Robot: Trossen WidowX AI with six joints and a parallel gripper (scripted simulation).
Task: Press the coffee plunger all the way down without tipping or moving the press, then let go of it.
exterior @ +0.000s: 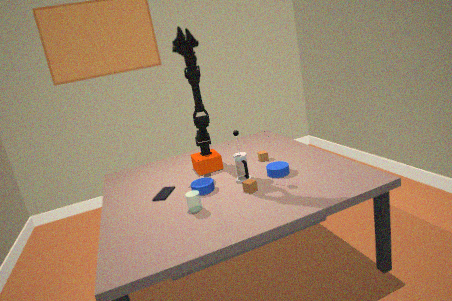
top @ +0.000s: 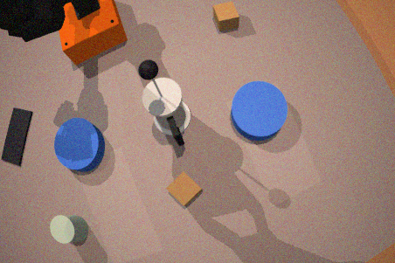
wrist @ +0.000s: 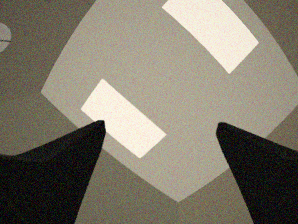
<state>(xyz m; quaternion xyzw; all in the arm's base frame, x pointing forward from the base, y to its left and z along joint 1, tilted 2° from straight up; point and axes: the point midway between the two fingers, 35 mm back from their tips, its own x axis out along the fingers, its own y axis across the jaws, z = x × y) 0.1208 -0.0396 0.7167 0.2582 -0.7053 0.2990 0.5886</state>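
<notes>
My gripper tip is 21 cm short of the coffee press, 11 cm to the right of it and 71 cm above it.
</notes>
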